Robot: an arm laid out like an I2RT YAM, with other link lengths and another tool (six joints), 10 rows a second.
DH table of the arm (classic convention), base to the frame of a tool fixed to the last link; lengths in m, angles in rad. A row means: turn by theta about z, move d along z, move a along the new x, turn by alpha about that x. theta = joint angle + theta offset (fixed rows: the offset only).
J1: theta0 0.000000  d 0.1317  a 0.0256  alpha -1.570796
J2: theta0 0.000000  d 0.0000  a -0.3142  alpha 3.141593
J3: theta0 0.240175  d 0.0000  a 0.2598  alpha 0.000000
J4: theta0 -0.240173  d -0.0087  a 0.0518  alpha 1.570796
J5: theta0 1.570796  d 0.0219  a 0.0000  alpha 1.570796
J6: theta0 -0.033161  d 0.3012  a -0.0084  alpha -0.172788
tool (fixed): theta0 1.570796  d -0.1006  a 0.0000  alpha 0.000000
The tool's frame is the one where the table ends.
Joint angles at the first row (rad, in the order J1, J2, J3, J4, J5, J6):
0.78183 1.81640 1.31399 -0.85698 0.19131 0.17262
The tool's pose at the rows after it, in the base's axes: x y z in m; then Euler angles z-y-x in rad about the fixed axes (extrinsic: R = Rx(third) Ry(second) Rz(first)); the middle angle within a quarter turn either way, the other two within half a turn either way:
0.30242, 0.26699, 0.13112, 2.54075, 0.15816, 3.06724
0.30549, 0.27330, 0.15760, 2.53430, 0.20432, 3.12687
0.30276, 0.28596, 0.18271, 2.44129, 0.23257, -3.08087
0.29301, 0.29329, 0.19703, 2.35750, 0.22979, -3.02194
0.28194, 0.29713, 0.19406, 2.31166, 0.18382, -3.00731
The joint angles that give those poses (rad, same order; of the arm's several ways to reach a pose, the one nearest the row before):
0.78223 1.79503 1.31552 -0.85699 0.19056 0.17302
0.78223 1.74468 1.33956 -0.85661 0.17949 0.16729
0.78221 1.70348 1.37081 -0.85620 0.13218 0.08754
0.78182 1.66723 1.37463 -0.85812 0.07724 0.02155
0.78183 1.66877 1.37429 -0.87913 0.02804 -0.01203

